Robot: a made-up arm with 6 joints. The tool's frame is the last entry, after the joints.
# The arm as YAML. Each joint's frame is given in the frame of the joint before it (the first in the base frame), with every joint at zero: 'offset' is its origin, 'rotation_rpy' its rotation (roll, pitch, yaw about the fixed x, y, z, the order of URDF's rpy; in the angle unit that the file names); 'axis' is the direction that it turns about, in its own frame. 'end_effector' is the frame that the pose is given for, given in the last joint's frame.
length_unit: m
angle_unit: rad
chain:
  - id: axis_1
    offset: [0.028, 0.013, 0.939]
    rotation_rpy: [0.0, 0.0, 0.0]
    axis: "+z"
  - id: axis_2
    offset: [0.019, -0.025, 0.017]
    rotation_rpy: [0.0, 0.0, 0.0]
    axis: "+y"
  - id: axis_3
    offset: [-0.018, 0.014, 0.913]
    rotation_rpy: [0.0, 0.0, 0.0]
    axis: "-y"
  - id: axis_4
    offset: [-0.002, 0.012, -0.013]
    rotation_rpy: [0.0, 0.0, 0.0]
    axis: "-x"
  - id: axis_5
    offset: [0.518, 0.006, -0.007]
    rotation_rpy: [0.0, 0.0, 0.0]
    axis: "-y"
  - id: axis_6
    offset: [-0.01, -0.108, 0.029]
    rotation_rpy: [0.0, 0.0, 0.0]
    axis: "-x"
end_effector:
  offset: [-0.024, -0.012, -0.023]
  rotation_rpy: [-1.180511, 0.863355, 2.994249]
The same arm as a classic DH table. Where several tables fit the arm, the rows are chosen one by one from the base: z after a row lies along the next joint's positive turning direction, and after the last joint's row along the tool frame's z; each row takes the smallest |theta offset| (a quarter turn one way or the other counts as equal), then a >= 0, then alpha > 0; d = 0 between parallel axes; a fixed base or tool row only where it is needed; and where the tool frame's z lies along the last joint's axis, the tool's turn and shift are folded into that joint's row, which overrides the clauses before.
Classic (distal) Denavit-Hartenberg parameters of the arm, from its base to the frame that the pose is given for. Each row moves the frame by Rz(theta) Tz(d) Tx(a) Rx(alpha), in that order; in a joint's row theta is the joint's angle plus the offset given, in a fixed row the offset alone. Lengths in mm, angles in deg.
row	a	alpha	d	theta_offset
base (fixed)	30.9	0.00	0.0	24.90
axis_1	19.0	-90.00	956.0	-24.90
axis_2	-913.2	180.00	0.0	88.87
axis_3	13.0	90.00	-1.0	-1.13
axis_4	7.0	-90.00	-516.0	0.00
axis_5	-29.0	90.00	102.0	0.00
axis_6	25.4	-65.05	31.5	15.82
tool (fixed)	0.0	0.00	5.8	-45.15

